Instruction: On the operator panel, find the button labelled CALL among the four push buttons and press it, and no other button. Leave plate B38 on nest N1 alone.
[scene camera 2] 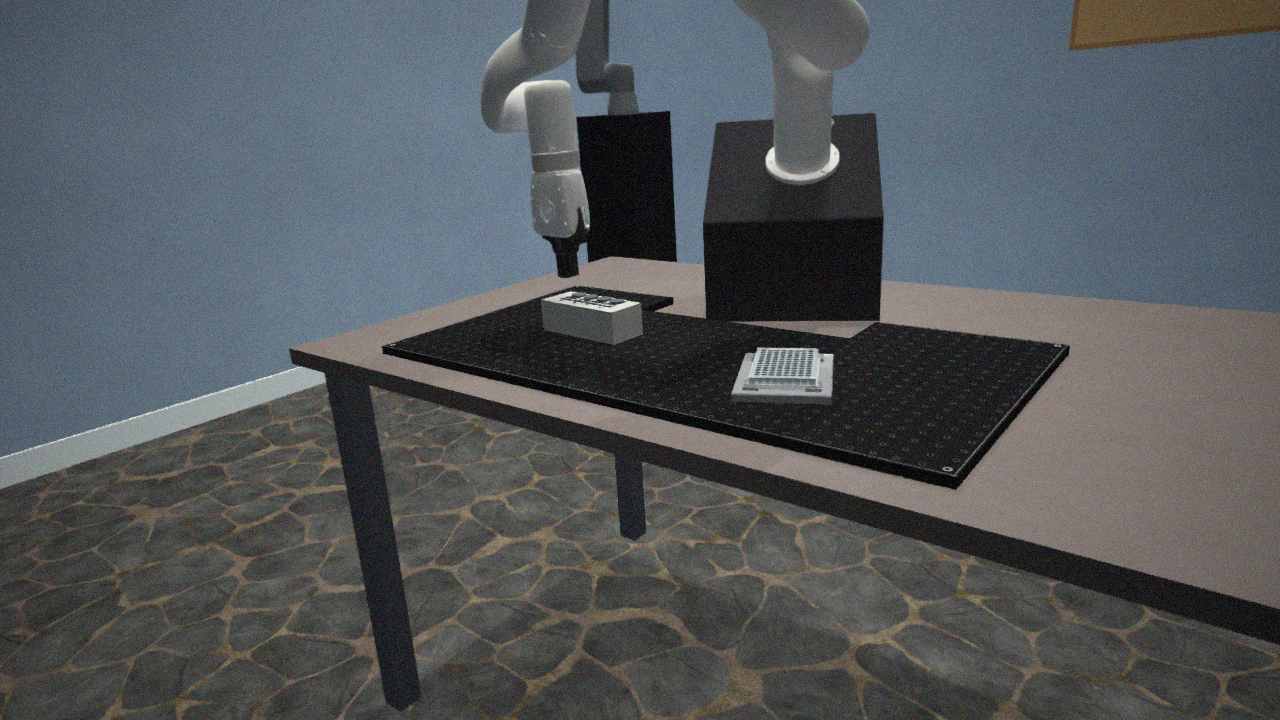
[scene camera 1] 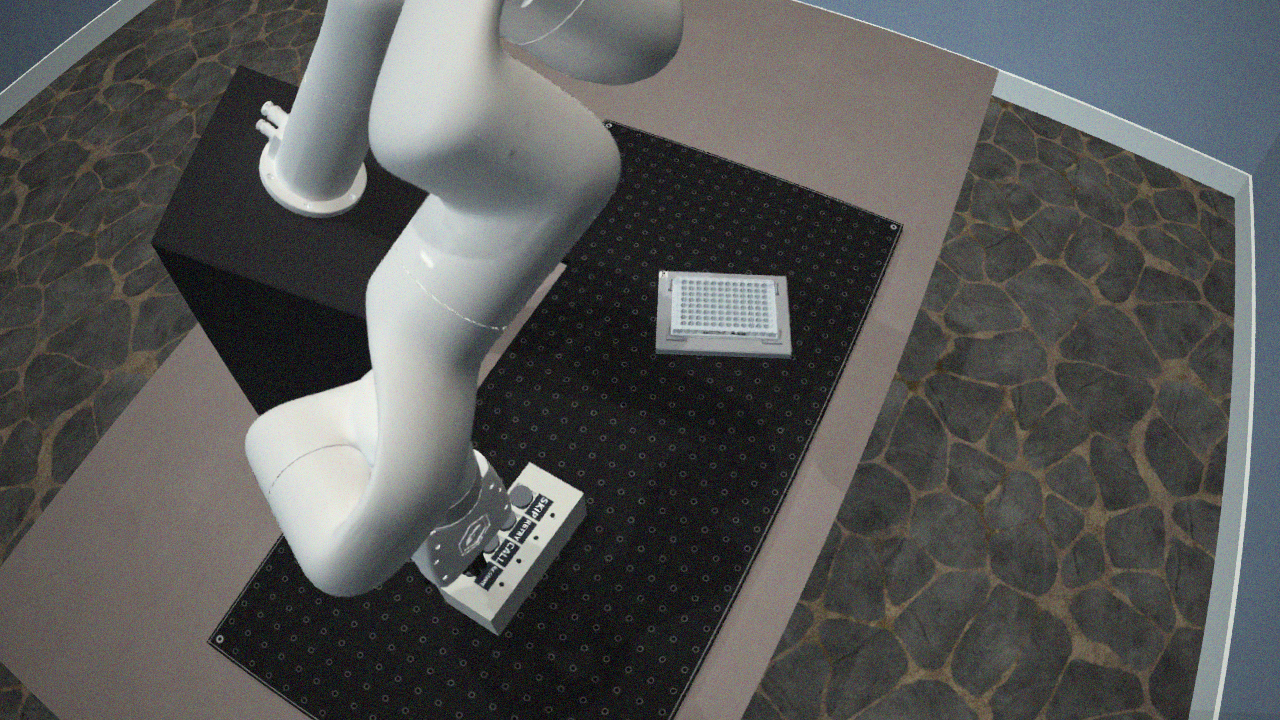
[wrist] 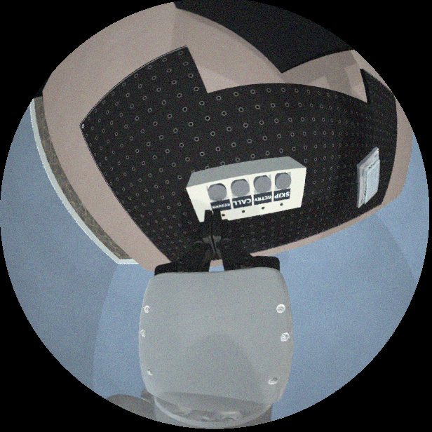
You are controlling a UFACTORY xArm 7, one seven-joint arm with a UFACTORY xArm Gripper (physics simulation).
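Places are measured from the arm's base along level axes (x ahead, y left, z up), in metres.
Pixels of known places: gripper, fingertip midpoint: (scene camera 2: 568, 276) (scene camera 1: 470, 563); arm's base, origin of the base link: (scene camera 2: 802, 162) (scene camera 1: 312, 173).
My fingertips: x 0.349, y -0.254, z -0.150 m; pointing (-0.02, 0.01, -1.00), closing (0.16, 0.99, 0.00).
Observation:
Ahead of a thing's pixels: the offset from my fingertips to its top centre. Level surfaces: height alone.
The white operator panel @[dx +0.010, dy +0.051, dz -0.032 m] (scene camera 1: 562, 488) (scene camera 2: 577, 324) (wrist: 250, 170) has four round grey buttons in a row with dark labels. The CALL button (wrist: 240, 188) is second from the left in the wrist view, between RETRY and an end button whose label is partly covered; in scene camera 1 the arm partly hides it. My gripper (scene camera 1: 477, 565) (scene camera 2: 567, 274) (wrist: 214, 218) is shut and empty. Its tips stand above the panel's end away from SKIP, with a gap below them in scene camera 2. Plate B38 @[dx +0.077, dy +0.439, dz -0.062 m] (scene camera 1: 725, 304) (scene camera 2: 785, 365) (wrist: 371, 183) sits on nest N1 @[dx +0.077, dy +0.439, dz -0.070 m] (scene camera 1: 725, 350) (scene camera 2: 778, 396).
The panel and nest stand on a black perforated board @[dz -0.088 m] (scene camera 1: 662, 447) (scene camera 2: 662, 376) (wrist: 150, 130) on the brownish table @[dz -0.101 m] (scene camera 1: 832, 483) (scene camera 2: 1154, 429). The black arm pedestal (scene camera 1: 268, 268) (scene camera 2: 792, 268) stands behind the board. The arm's elbow hangs over the board in scene camera 1.

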